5 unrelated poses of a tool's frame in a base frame.
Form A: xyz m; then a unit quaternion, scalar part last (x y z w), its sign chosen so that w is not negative.
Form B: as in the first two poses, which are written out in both.
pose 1, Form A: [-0.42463 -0.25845 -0.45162 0.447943 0.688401 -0.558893 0.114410]
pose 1, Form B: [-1.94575 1.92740 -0.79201 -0.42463 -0.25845 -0.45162]
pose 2, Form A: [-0.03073 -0.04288 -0.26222 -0.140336 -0.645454 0.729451 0.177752]
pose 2, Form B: [-2.02391 1.44306 -1.59573 -0.03073 -0.04288 -0.26222]
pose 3, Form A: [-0.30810 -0.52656 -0.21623 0.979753 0.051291 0.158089 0.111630]
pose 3, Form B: [-0.56252 2.75208 2.47447 -0.30810 -0.52656 -0.21623]
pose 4, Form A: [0.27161 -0.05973 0.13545 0.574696 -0.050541 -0.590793 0.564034]
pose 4, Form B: [-2.46708 1.22989 0.84995 0.27161 -0.05973 0.13545]
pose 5, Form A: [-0.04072 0.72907 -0.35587 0.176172 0.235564 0.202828 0.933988]
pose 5, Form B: [-0.42830 0.59714 0.85598 -0.04072 0.72907 -0.35587]
